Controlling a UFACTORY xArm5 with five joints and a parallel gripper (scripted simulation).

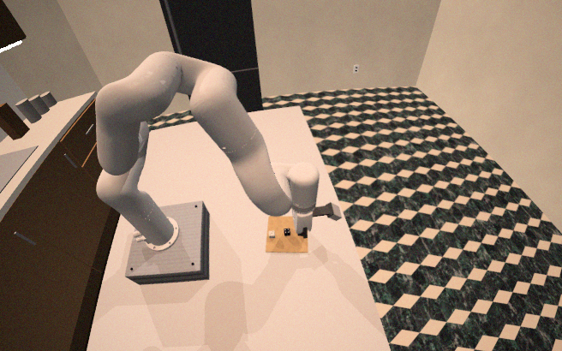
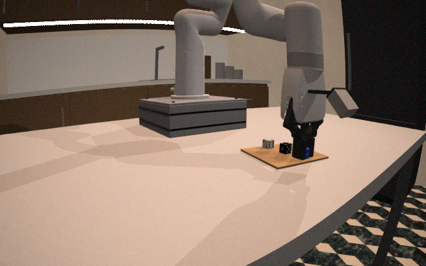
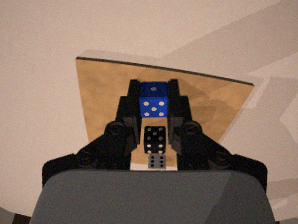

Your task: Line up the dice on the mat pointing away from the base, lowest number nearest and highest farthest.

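Now: hand 1 cm above the blue die. The rest, counted from my hand: black die 5 cm behind, 1 cm to the left, 1 cm below; then tan mat 5 cm behind, 2 cm below, 1 cm to the left; then white die 10 cm behind, 2 cm to the left, 1 cm below.
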